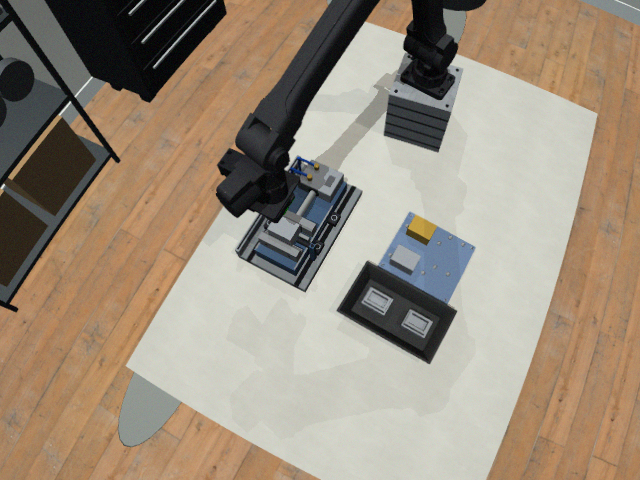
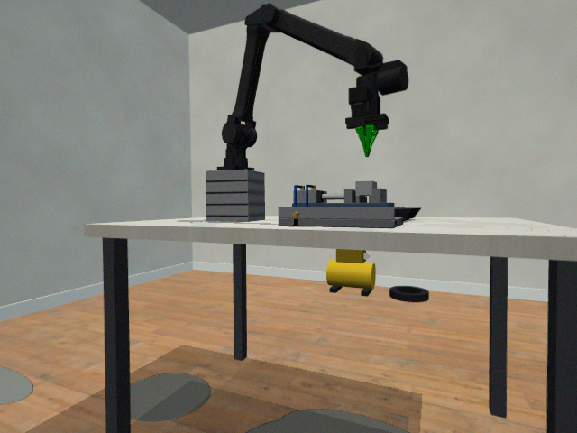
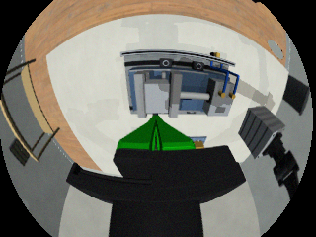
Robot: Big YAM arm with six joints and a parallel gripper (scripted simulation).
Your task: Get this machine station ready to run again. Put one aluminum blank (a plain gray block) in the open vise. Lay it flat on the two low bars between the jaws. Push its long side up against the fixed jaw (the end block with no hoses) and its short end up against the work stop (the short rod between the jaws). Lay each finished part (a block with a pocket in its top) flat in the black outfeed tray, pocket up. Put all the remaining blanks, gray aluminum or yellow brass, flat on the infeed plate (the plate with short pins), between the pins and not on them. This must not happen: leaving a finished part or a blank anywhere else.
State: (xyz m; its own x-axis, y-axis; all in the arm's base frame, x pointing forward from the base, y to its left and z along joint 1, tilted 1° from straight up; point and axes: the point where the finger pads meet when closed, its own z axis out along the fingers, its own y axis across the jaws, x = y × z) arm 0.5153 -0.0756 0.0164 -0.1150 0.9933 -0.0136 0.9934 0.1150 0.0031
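My hand is 160 mm past the hose-end block, 110 mm above it and 10 mm to the left of it. Round my hand: yellow brass blank 250 mm to the left, 210 mm behind, 160 mm below.
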